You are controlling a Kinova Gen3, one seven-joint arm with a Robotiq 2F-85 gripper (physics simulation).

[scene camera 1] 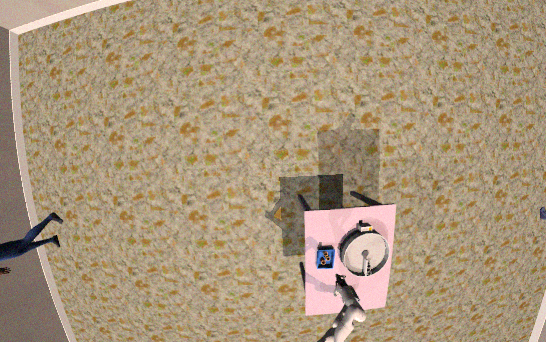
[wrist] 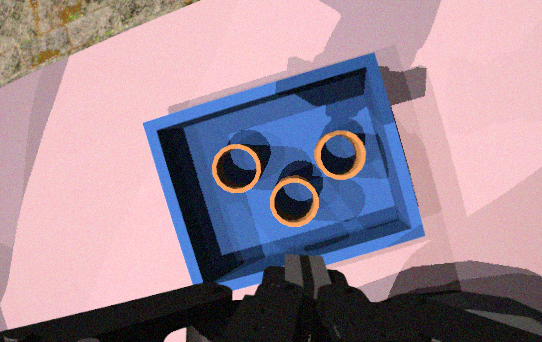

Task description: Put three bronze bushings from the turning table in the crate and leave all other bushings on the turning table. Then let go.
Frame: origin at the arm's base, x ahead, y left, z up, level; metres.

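Seen in the pictures: gripper, fingertip midpoint: [scene camera 1: 336, 274] [wrist: 301, 281].
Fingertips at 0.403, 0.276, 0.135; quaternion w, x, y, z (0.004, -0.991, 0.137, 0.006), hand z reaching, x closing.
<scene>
Offsets run from my fingertips to a thing's top centre, as dx, dy, dz. "spot": to the spot under its first point. Level surfaces: height alone.
The blue crate @(-0.004, +0.023, -0.188) [scene camera 1: 325, 267] [wrist: 230, 103] stands on the pink table, left of the round turning table @(+0.071, -0.321, -0.178) [scene camera 1: 356, 246] in the scene view. Three bronze bushings stand upright and apart inside it in the wrist view: one bushing @(-0.039, +0.039, -0.195) [wrist: 215, 169] at the left, one bushing @(+0.000, +0.003, -0.195) [wrist: 274, 212] in the lower middle and one bushing @(+0.044, +0.032, -0.195) [wrist: 361, 155] at the right. Small dark and pale bushings @(-0.070, -0.364, -0.148) [scene camera 1: 368, 269] sit close together near the turning table's front edge; their number and kinds are too small to tell. My gripper [scene camera 1: 340, 276] [wrist: 301, 281] is shut and empty, above and just outside the crate's near edge.
The pink table @(dz -0.238) [scene camera 1: 320, 300] carries both objects. A small black and white box @(spot: +0.308, -0.283, -0.180) [scene camera 1: 366, 228] stands behind the turning table. A pale bar [scene camera 1: 365, 263] reaches from the turning table's centre to its front edge. A person's legs [scene camera 1: 32, 240] show far left.
</scene>
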